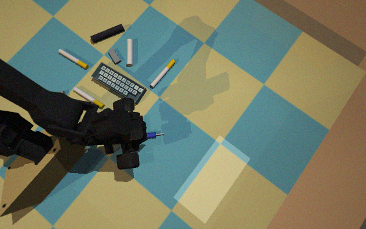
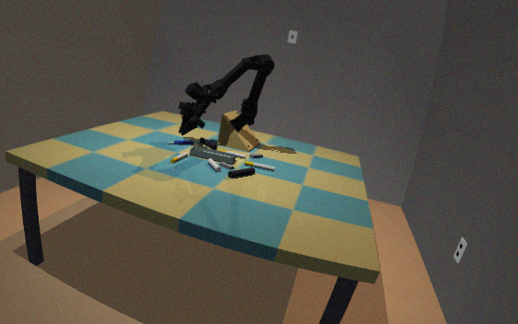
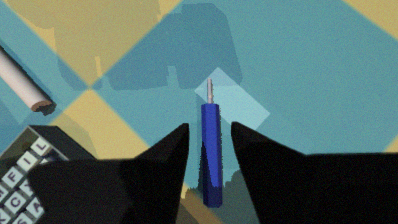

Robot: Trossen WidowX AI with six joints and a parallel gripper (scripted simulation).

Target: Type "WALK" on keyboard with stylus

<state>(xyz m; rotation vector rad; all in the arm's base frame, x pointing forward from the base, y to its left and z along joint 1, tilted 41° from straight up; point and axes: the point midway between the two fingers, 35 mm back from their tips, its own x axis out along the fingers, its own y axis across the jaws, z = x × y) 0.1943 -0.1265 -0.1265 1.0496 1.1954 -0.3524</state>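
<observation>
Now: the stylus 10 mm ahead of my gripper tip, 10 mm to the right of it and 40 mm below it. From my gripper tip the other things lie so: small grey block (90 mm behind, 340 mm to the left, 40 mm below); then white cylinder (190 mm ahead, 240 mm to the left, 40 mm below).
</observation>
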